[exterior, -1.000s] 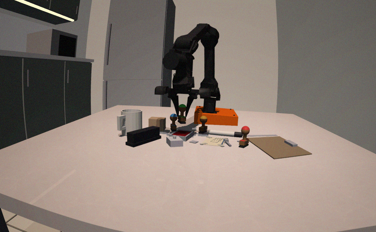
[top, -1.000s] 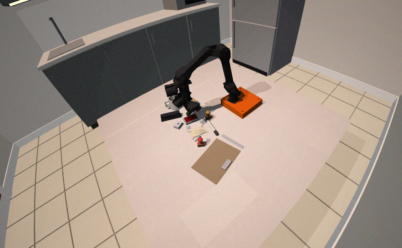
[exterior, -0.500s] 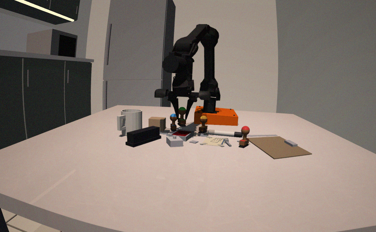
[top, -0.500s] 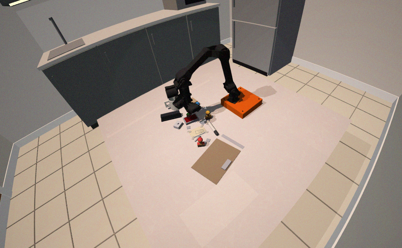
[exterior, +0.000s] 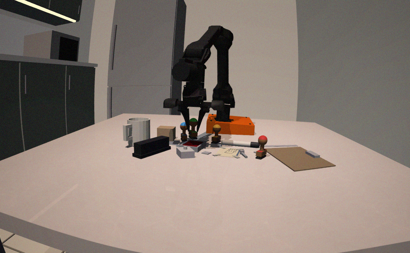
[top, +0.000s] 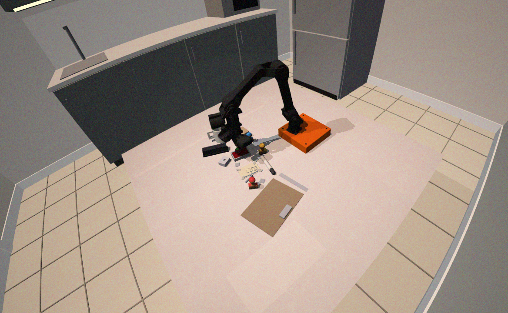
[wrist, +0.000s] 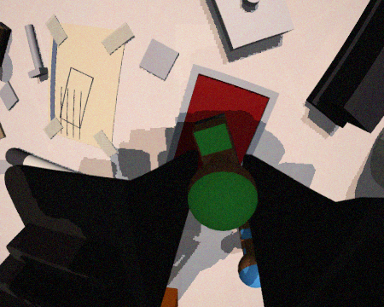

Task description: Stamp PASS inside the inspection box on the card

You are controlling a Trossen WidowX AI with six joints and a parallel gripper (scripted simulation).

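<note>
Now: the red ink pad 5 cm below my gripper tip. The rest, counted from my gripper tip: green-knobbed stamp: right at my gripper tip; then small grey block: 9 cm ahead, 4 cm below, 3 cm to the right; then blue-knobbed stamp: 10 cm behind, 3 cm below, 2 cm to the right.
</note>
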